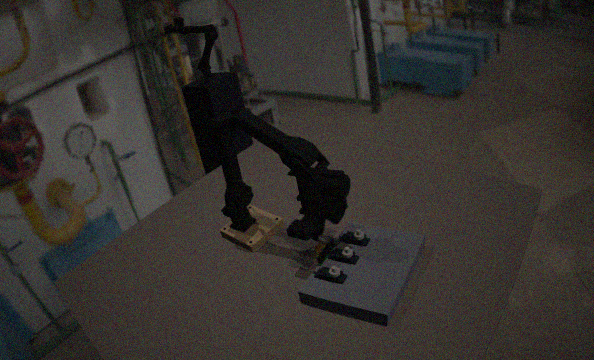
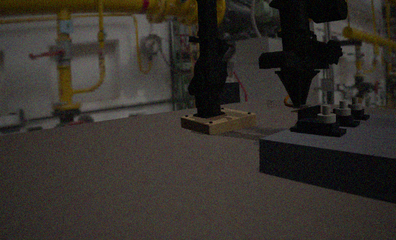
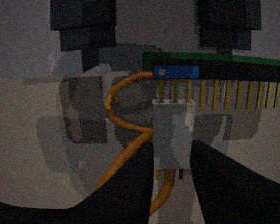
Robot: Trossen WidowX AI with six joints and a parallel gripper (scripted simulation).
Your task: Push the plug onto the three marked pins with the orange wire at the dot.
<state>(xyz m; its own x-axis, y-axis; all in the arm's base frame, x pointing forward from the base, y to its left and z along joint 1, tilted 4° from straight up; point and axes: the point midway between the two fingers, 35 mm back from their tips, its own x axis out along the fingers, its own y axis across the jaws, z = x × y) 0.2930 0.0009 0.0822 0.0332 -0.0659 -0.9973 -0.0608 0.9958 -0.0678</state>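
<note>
Now: the blue band 40 mm ahead of my gripper tip. Also, from my gripper tip: holder block 200 mm ahead, 20 mm to the right, 50 mm below.
</note>
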